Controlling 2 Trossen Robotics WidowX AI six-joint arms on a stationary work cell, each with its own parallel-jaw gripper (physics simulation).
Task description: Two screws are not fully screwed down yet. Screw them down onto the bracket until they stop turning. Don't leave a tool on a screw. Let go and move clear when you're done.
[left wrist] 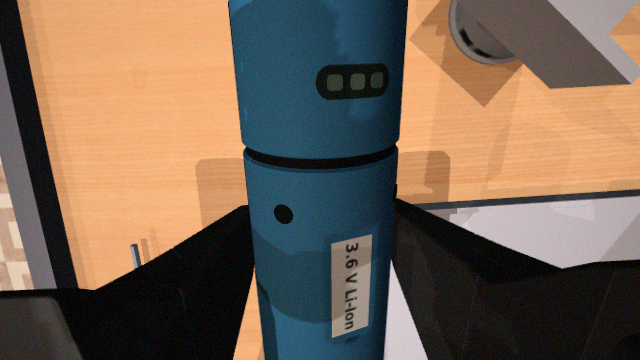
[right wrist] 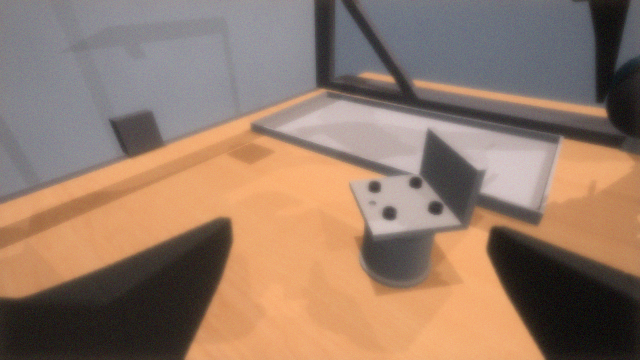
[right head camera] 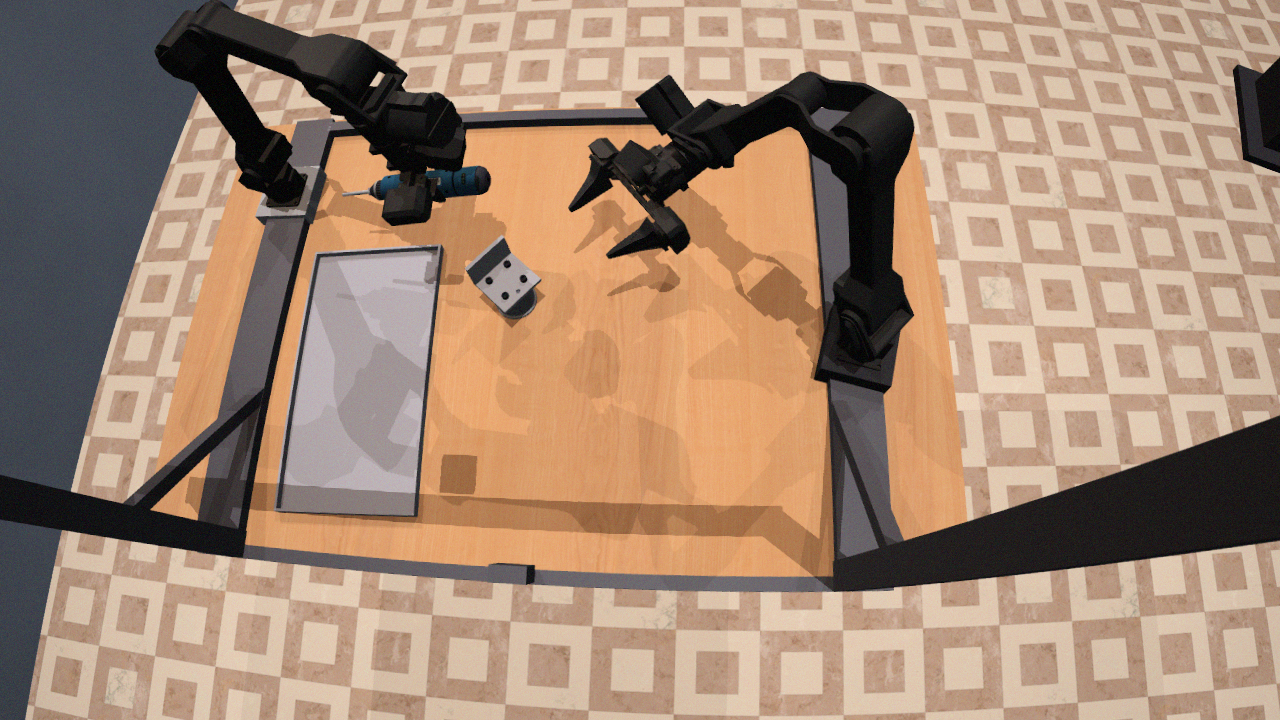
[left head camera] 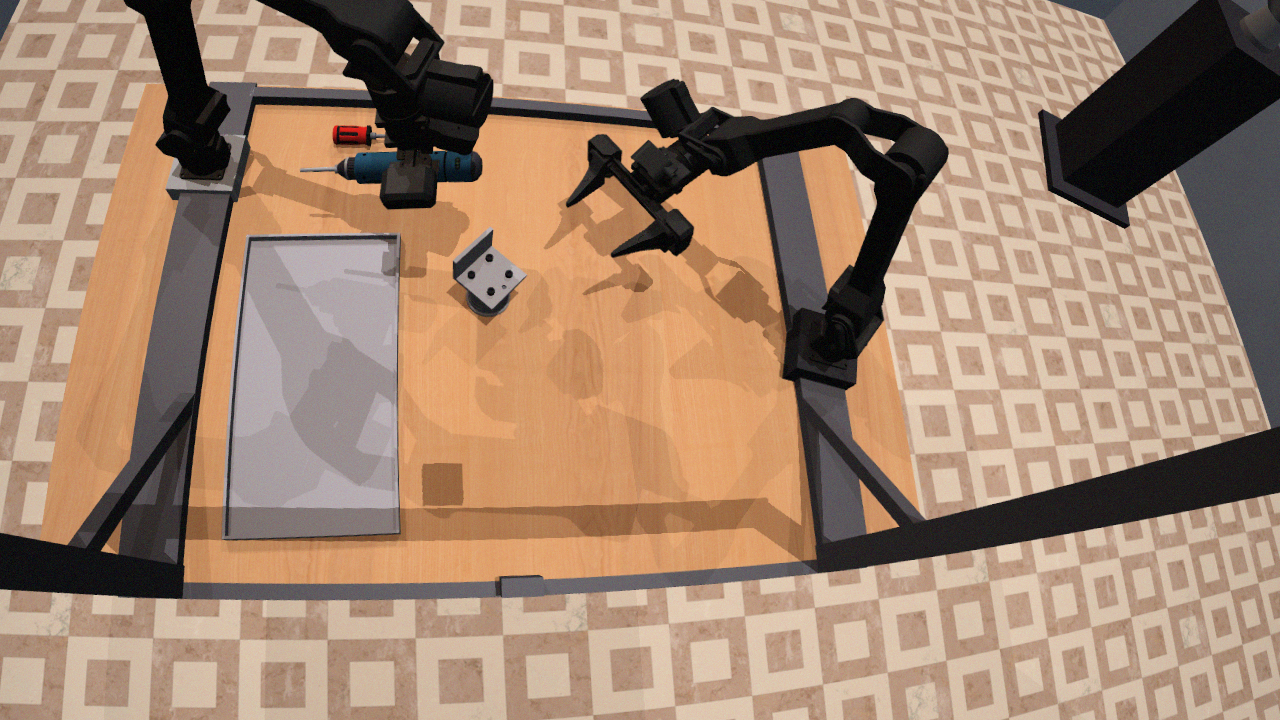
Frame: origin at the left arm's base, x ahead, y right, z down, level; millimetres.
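Seen in the pictures: left gripper, fingertip midpoint: (left wrist: 320, 215) (right head camera: 445, 187) (left head camera: 427, 170); right gripper, fingertip midpoint: (right wrist: 358, 233) (right head camera: 587, 233) (left head camera: 588, 230); left arm's base at its link origin: (right head camera: 287, 190) (left head camera: 205, 161); right arm's base at its link origin: (right head camera: 862, 344) (left head camera: 829, 345).
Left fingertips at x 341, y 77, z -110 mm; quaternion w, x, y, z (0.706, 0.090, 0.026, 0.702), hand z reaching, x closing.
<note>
Offsets run from my left fingertips to a thing's top centre.
The grey bracket (left head camera: 490, 274) (right head camera: 505, 279) (left wrist: 565, 50) (right wrist: 405, 197) sits on a round grey base, with several black screw heads on its flat plate; how far each is seated is too small to tell. My left gripper (left head camera: 413, 167) (right head camera: 417, 184) (left wrist: 320, 215) is shut on the blue electric screwdriver {dy +0, dx -49, dz -39 mm} (left head camera: 371, 167) (right head camera: 460, 181) (left wrist: 320, 125), held lying level above the table, up and left of the bracket, its bit pointing left in the head views. My right gripper (left head camera: 590, 231) (right head camera: 588, 233) (right wrist: 358, 233) is open and empty, right of the bracket and apart from it.
A red-handled screwdriver {dy -148, dx -114, dz +110 mm} (left head camera: 351, 134) lies behind the blue one, partly covered by my left arm; it is hidden in the right head view. A shallow grey tray {dy +239, dx -138, dz +123 mm} (left head camera: 399, 385) (right head camera: 429, 385) (right wrist: 510, 210) lies left of the bracket. Dark frame rails edge the table.
</note>
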